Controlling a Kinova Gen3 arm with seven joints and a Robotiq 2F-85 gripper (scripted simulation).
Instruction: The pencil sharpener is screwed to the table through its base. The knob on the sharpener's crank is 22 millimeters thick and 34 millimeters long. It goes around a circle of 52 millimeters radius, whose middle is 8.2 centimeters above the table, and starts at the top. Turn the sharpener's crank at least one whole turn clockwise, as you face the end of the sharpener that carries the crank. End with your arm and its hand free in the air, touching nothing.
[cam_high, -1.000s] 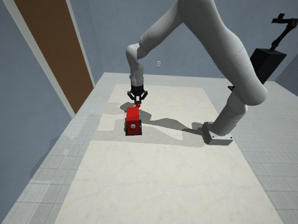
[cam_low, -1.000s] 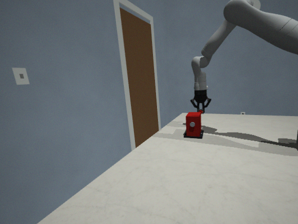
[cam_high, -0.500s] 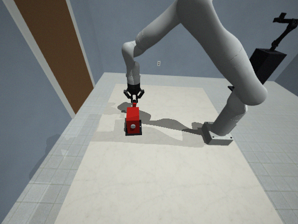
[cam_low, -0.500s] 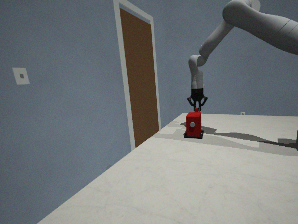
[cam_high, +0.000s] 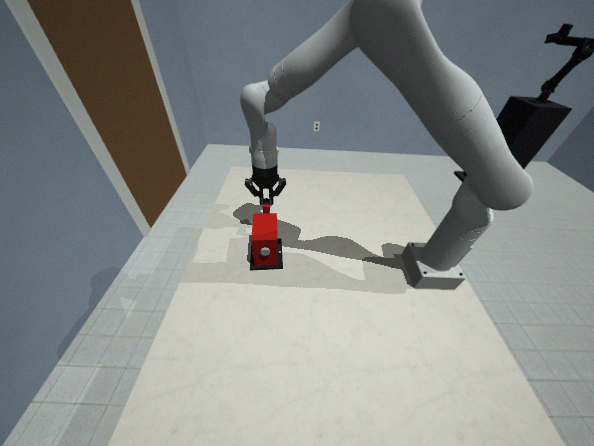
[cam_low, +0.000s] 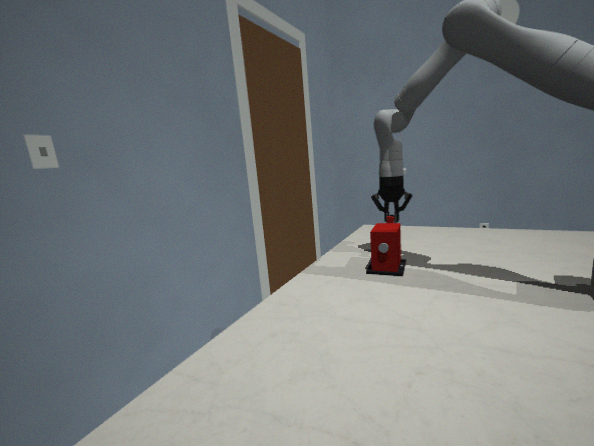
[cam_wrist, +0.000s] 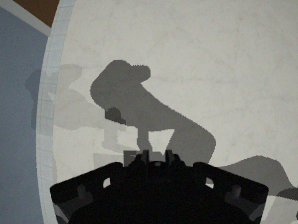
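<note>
Now: hand 20 mm to the right of the crank knob.
</note>
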